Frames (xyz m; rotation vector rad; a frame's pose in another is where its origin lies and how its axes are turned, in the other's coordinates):
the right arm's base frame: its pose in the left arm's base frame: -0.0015 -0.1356 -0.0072 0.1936 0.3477 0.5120
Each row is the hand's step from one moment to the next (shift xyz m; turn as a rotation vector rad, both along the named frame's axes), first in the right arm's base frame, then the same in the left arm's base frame.
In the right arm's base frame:
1: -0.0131 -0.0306 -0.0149 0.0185 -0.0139 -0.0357
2: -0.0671 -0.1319 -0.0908 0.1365 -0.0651 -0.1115
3: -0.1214 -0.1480 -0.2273 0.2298 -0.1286 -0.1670
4: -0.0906 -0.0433 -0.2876 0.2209 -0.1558 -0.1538
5: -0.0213 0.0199 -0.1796 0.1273 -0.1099 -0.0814
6: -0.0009 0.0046 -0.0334 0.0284 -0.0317 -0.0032
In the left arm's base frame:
1: -0.0026 -0.0314 -0.0183 0.0080 0.0009 -0.0418
2: -0.0298 -0.1384 -0.1005 0.0987 0.0244 -0.1580
3: -0.1177 -0.1670 -0.2158 0.1824 0.0228 -0.2519
4: -0.1615 -0.0560 -0.2521 0.1921 -0.0062 -0.2445
5: -0.0930 0.0231 -0.1547 0.1223 -0.0215 -0.1396
6: -0.0152 0.0066 -0.0294 0.0360 -0.0123 -0.0192

